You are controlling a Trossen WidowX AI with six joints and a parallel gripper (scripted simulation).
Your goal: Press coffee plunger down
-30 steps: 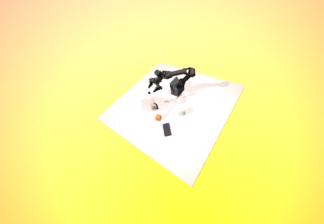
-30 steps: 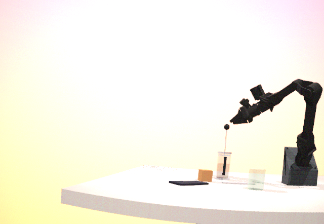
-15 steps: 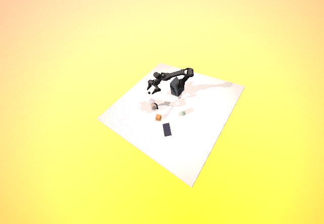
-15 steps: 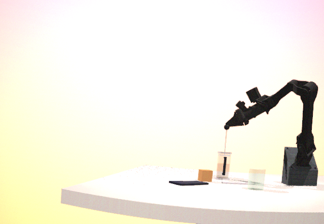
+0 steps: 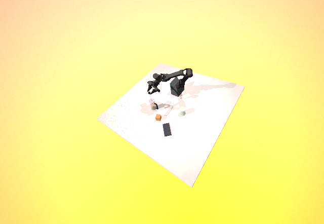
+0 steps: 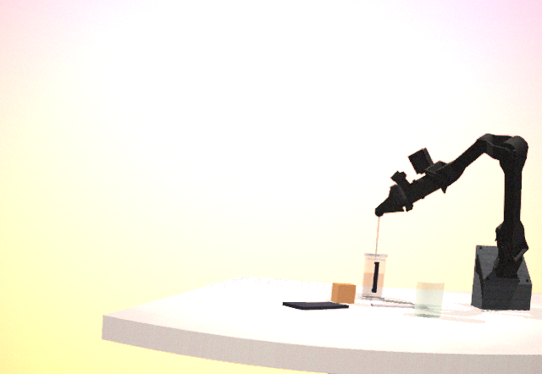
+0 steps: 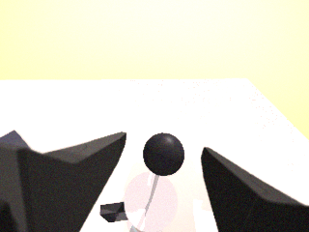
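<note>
Now: the coffee press 10 mm behind my gripper tip, 20 mm to the left of it and 130 mm below it. The rest, counted from my gripper tip: flat dark slab (140 mm ahead, 310 mm to the left, 260 mm below); then pale green translucent cup (120 mm behind, 330 mm to the left, 220 mm below).
</note>
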